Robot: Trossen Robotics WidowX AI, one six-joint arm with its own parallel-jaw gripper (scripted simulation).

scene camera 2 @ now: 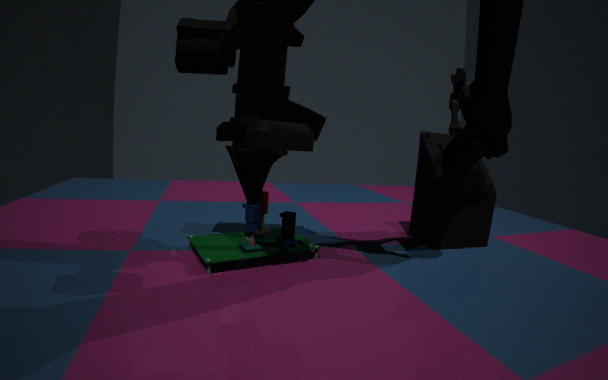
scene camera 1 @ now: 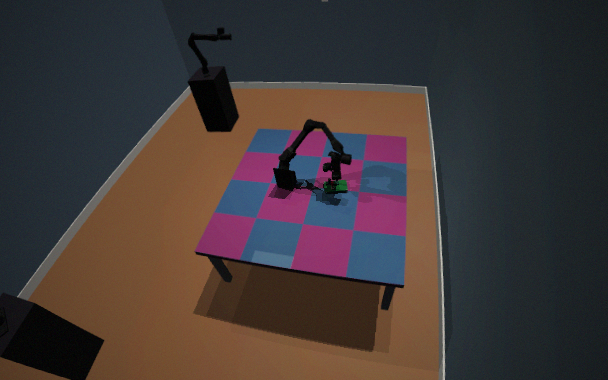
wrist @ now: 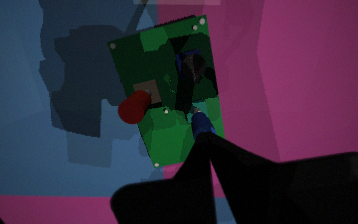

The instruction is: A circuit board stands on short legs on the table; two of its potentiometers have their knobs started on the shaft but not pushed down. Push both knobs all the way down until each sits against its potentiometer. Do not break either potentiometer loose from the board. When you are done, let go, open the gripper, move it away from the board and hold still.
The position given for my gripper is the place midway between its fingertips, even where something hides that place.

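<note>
What I see here is my gripper (scene camera 2: 252, 203), and it is visible in the wrist view as well, where I find the gripper (wrist: 205, 137).
</note>
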